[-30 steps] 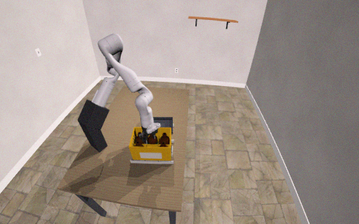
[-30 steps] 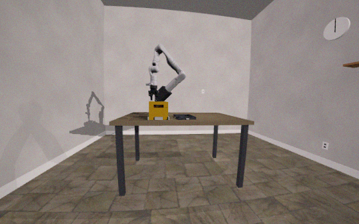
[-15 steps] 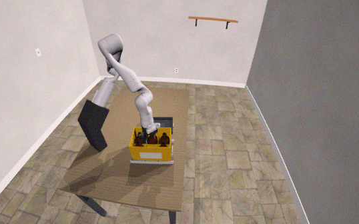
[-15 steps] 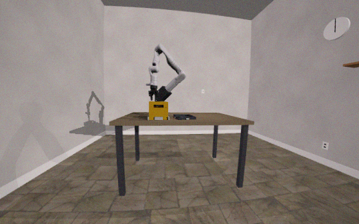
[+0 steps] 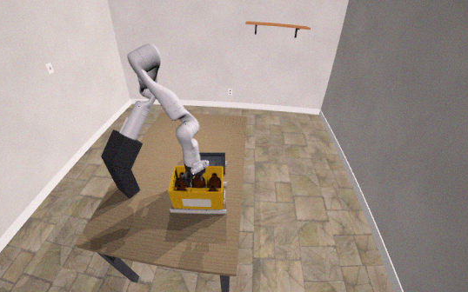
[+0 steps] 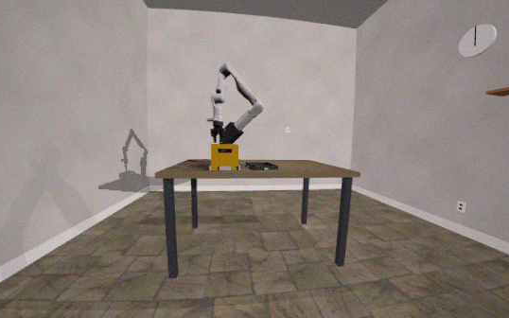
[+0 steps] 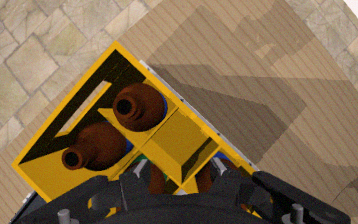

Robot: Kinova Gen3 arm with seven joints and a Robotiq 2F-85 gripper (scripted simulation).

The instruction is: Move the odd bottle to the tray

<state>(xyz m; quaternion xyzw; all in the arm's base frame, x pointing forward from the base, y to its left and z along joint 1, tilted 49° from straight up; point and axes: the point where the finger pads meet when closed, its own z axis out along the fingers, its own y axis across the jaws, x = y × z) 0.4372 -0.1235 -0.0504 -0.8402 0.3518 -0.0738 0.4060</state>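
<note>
Now: the yellow crate 1 cm behind my hand, 4 cm to the left of it and 12 cm below it. The rest, counted from my hand: dark grey tray: 3 cm behind, 33 cm to the left, 19 cm below.
</note>
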